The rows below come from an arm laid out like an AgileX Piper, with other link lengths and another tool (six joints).
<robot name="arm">
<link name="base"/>
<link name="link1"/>
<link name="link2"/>
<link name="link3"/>
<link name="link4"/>
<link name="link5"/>
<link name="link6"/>
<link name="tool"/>
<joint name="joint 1" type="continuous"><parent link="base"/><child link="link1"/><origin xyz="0 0 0.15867" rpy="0 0 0"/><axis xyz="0 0 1"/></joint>
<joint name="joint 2" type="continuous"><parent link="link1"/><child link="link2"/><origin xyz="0 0 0" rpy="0 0 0"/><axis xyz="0 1 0"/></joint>
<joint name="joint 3" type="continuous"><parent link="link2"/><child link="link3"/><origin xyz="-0.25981 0 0.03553" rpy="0 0 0"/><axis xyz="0 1 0"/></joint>
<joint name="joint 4" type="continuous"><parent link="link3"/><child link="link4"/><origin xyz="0.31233 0 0.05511" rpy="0 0 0"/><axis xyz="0.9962 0 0.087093"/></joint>
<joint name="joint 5" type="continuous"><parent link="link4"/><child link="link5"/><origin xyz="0 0 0" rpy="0 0 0"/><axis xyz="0 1 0"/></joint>
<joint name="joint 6" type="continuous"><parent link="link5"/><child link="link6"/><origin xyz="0.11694 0 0.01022" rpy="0 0 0"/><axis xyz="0.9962 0 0.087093"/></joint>
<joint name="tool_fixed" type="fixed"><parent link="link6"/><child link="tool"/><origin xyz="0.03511 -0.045 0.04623" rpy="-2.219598 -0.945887 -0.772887"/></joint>
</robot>
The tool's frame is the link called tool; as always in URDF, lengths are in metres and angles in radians. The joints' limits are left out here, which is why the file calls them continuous.
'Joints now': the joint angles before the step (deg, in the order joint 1, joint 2, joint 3, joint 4, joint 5, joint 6). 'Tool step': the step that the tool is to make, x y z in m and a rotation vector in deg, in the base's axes. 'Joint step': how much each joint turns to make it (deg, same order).
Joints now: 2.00, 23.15, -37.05, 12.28, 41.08, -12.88
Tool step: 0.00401, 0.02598, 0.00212, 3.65, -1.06, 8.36
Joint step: 0.38, 0.77, 0.00, 13.63, 0.24, -10.19
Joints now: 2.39, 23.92, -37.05, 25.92, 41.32, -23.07
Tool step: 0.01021, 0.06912, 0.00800, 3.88, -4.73, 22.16
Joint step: 3.13, 5.98, -0.06, 30.57, 3.44, -29.87
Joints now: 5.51, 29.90, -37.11, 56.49, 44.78, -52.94
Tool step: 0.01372, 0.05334, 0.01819, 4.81, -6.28, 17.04
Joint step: 3.85, 11.17, -3.37, 22.60, 6.18, -24.67
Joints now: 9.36, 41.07, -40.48, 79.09, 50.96, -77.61
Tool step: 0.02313, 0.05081, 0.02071, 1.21, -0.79, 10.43
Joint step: 7.00, 13.18, -9.98, 4.80, 2.72, -5.93
